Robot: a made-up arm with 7 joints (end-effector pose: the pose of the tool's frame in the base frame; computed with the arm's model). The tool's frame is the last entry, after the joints.
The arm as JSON. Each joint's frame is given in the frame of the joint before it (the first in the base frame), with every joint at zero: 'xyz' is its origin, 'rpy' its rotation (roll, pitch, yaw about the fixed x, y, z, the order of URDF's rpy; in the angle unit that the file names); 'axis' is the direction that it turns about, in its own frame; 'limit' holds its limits. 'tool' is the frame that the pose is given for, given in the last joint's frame.
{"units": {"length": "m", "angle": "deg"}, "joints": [
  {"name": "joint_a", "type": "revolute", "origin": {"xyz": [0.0, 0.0, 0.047], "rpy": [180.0, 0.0, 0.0]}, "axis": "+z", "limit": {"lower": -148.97, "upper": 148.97}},
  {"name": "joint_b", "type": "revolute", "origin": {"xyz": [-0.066, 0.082, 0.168], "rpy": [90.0, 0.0, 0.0]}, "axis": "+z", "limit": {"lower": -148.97, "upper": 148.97}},
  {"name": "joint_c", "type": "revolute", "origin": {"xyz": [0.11, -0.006, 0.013], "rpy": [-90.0, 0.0, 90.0]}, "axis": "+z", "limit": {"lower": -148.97, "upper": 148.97}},
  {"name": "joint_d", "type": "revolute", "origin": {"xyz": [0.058, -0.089, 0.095], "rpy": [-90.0, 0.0, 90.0]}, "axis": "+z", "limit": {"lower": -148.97, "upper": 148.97}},
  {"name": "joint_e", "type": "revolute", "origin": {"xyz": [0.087, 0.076, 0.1], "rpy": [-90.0, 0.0, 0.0]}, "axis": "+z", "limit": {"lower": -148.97, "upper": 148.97}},
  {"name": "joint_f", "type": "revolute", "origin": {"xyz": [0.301, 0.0, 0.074], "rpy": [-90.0, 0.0, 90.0]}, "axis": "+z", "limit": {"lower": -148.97, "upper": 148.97}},
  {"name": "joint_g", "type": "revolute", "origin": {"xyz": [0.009, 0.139, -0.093], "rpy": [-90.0, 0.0, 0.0]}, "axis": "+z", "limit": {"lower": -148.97, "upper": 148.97}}
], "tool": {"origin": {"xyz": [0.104, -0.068, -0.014], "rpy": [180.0, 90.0, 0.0]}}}
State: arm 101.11 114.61 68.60 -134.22 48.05 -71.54 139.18
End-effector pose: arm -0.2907 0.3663 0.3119 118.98 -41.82 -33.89
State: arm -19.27 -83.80 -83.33 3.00 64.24 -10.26 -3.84
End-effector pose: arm -0.0866 0.2115 -0.0595 174.79 -77.05 -4.27
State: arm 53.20 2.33 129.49 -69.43 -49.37 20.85 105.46
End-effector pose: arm -0.0186 0.5440 -0.3168 36.09 -63.13 22.48
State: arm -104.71 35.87 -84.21 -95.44 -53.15 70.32 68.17
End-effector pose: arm 0.5515 -0.0622 0.1810 139.90 -11.50 -108.39
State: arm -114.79 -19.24 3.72 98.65 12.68 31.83 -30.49
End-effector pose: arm -0.1986 0.2298 -0.0097 23.06 37.95 -152.16
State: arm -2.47 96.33 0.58 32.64 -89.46 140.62 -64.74
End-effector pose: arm 0.2170 0.1545 -0.3905 -122.22 -17.84 -85.26
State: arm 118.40 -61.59 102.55 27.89 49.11 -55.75 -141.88
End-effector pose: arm -0.1550 0.3316 0.1271 38.07 -50.62 -49.75
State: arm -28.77 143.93 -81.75 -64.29 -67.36 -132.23 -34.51
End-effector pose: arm 0.0754 -0.3951 0.1051 -10.61 71.00 0.82
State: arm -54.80 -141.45 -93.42 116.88 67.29 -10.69 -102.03
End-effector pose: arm -0.3415 -0.2459 -0.1564 96.77 67.38 -105.70
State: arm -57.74 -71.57 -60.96 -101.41 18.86 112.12 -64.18
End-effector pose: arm 0.0135 -0.2409 -0.4966 177.20 -17.47 131.73
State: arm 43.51 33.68 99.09 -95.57 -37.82 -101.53 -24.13
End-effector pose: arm -0.1827 0.2884 0.1824 -135.21 34.03 20.05
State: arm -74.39 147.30 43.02 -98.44 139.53 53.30 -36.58
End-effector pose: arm 0.0991 -0.2651 -0.0311 65.72 81.58 44.99
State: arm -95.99 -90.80 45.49 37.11 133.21 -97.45 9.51
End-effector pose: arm -0.1806 0.3206 -0.0079 145.36 -19.43 6.26
